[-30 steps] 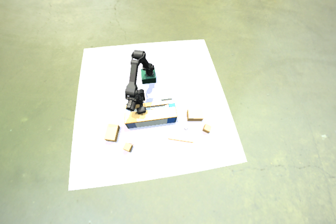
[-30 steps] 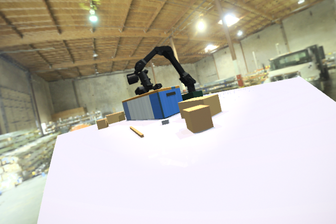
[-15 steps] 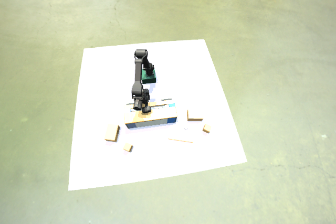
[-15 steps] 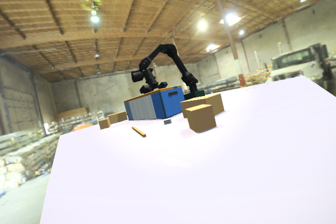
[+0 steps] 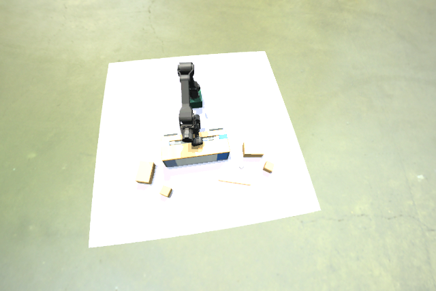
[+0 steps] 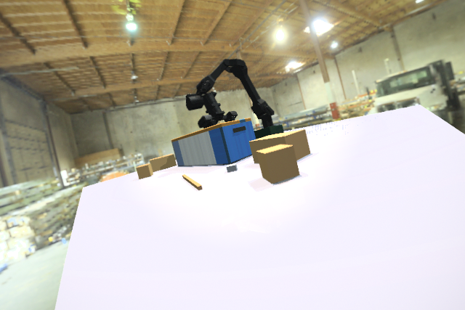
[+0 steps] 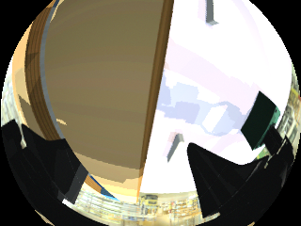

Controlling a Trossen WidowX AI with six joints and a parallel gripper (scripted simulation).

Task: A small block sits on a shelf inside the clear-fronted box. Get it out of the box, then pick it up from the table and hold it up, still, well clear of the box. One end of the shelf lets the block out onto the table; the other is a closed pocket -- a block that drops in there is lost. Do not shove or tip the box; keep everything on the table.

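The clear-fronted box lies 5 cm to the right of my gripper tip, 3 cm ahead of it and 2 cm below it. From my gripper tip the other things lie so: small grey block (24 cm ahead, 18 cm to the left, 8 cm below); then thin tan stick (32 cm ahead, 11 cm to the left, 8 cm below); then blue piece (6 cm ahead, 1 cm to the left).
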